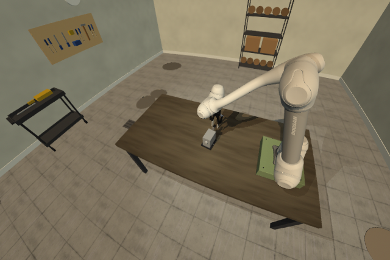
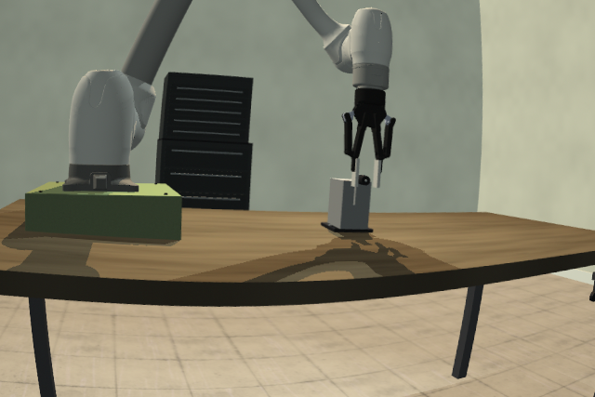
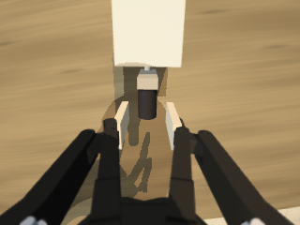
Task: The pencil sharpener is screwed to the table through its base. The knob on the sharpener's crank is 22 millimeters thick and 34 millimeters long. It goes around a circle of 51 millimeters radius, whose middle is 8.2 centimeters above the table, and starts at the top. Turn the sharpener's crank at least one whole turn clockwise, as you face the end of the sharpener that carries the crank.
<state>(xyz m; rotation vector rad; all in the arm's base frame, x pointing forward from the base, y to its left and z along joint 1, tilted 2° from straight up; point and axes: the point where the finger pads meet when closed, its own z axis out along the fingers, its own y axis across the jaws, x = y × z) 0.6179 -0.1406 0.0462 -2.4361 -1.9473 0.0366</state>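
The dark round knob lies 2 cm to the left of my hand and 2 cm below it. Also, from my hand: sharpener crank (1 cm ahead, 2 cm to the left, 2 cm below).
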